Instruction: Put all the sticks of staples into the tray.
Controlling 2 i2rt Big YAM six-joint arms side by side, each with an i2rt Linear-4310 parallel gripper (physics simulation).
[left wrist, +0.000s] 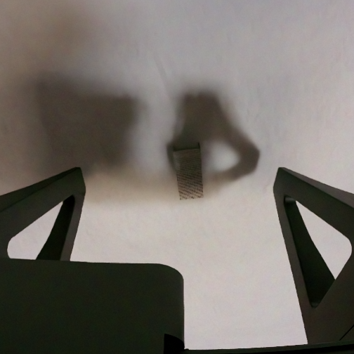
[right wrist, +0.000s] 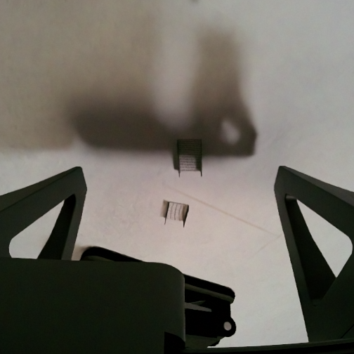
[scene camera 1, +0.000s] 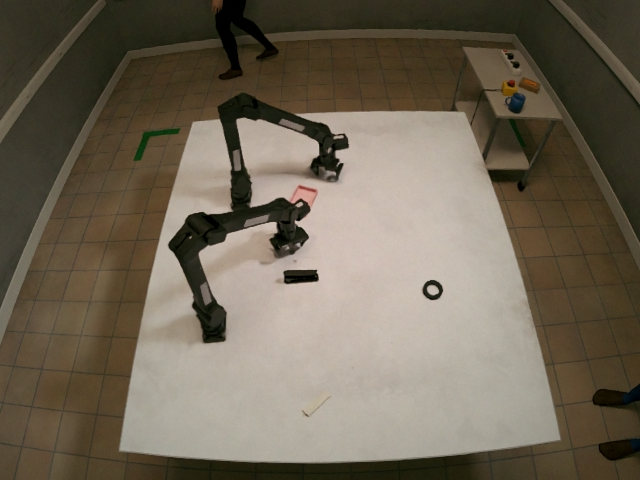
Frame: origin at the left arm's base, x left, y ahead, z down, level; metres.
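Where they show: left gripper, between the fingertips: (scene camera 1: pixel 327 177); right gripper, between the fingertips: (scene camera 1: pixel 290 249); left arm's base, origin of its link: (scene camera 1: pixel 241 199); right arm's base, origin of its link: (scene camera 1: pixel 214 327).
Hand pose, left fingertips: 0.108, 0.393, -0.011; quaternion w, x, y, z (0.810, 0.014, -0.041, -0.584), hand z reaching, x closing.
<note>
Each offset is from my left fingertips to the top centre of the thing, as dx, dy, dz.
My left gripper (scene camera 1: pixel 327 176) (left wrist: pixel 179 177) is open above the table, and a stick of staples (left wrist: pixel 190 175) lies on the table between its fingers as seen in the left wrist view. My right gripper (scene camera 1: pixel 288 250) (right wrist: pixel 179 176) is open above the table. In the right wrist view, one stick of staples (right wrist: pixel 190 156) lies between its fingertips and a shorter stick (right wrist: pixel 176 212) lies a little below it in the picture. A tiny stick @(-0.436, -0.134, +0.005) (scene camera 1: pixel 295 261) shows beside the right gripper in the scene view. The pink tray @(-0.136, -0.115, -0.017) (scene camera 1: pixel 315 194) lies between the two grippers, partly hidden by the right arm.
A black stapler @(-0.516, -0.107, -0.048) (scene camera 1: pixel 300 276) (right wrist: pixel 210 292) lies close to the right gripper. A black ring @(-0.583, +0.401, -0.004) (scene camera 1: pixel 425 289) lies at the right of the table and a pale strip @(-1.002, -0.048, +0.001) (scene camera 1: pixel 316 404) near its front edge. A trolley (scene camera 1: pixel 485 69) with a blue mug (scene camera 1: pixel 516 102) stands beyond the table's right edge.
</note>
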